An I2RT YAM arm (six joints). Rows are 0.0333 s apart.
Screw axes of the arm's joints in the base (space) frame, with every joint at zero. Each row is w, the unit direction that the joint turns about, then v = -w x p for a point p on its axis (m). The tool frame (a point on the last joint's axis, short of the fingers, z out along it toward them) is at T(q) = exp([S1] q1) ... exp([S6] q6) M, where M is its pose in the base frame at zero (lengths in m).
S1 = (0, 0, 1, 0.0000, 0.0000, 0.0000)
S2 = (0, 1, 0, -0.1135, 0.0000, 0.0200)
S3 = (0, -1, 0, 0.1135, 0.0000, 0.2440)
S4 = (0, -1, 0, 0.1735, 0.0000, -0.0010)
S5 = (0, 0, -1, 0.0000, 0.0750, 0.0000)
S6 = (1, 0, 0, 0.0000, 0.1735, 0.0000)
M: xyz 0.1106 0.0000 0.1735 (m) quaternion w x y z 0.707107 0 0.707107 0
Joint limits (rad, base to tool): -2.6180..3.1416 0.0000..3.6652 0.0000..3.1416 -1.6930..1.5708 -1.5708..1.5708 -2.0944..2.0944
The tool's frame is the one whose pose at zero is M.
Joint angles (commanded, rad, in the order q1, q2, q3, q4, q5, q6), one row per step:
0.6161 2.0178 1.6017 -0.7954 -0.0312 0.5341
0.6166 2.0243 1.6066 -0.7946 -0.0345 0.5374
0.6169 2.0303 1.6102 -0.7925 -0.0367 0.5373
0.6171 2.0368 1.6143 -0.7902 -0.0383 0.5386
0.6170 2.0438 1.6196 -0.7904 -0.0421 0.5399
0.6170 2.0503 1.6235 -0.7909 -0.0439 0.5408
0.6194 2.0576 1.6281 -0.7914 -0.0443 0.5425
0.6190 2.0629 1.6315 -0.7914 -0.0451 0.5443
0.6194 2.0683 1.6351 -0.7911 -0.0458 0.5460
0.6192 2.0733 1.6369 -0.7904 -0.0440 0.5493
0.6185 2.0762 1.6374 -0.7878 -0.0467 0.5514
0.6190 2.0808 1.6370 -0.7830 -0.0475 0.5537
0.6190 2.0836 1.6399 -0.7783 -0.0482 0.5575
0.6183 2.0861 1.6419 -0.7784 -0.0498 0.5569
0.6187 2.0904 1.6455 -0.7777 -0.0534 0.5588
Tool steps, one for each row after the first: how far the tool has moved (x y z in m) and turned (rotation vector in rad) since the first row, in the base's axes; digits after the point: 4 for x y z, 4 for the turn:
0.0009 0.0011 -0.0012 0.0029 0.0032 -0.0014
0.0019 0.0020 -0.0025 0.0044 0.0046 -0.0003
0.0029 0.0029 -0.0038 0.0059 0.0059 -0.0007
0.0040 0.0038 -0.0052 0.0081 0.0098 -0.0007
0.0049 0.0045 -0.0067 0.0079 0.0135 -0.0009
0.0053 0.0060 -0.0084 0.0068 0.0167 0.0000
0.0061 0.0065 -0.0096 0.0067 0.0191 -0.0018
0.0068 0.0072 -0.0108 0.0068 0.0211 -0.0028
0.0075 0.0075 -0.0123 0.0049 0.0229 -0.0068
0.0081 0.0077 -0.0132 0.0076 0.0247 -0.0085
0.0086 0.0083 -0.0151 0.0087 0.0259 -0.0099
0.0095 0.0090 -0.0152 0.0130 0.0232 -0.0131
0.0101 0.0091 -0.0157 0.0137 0.0245 -0.0127
0.0107 0.0099 -0.0164 0.0169 0.0269 -0.0129

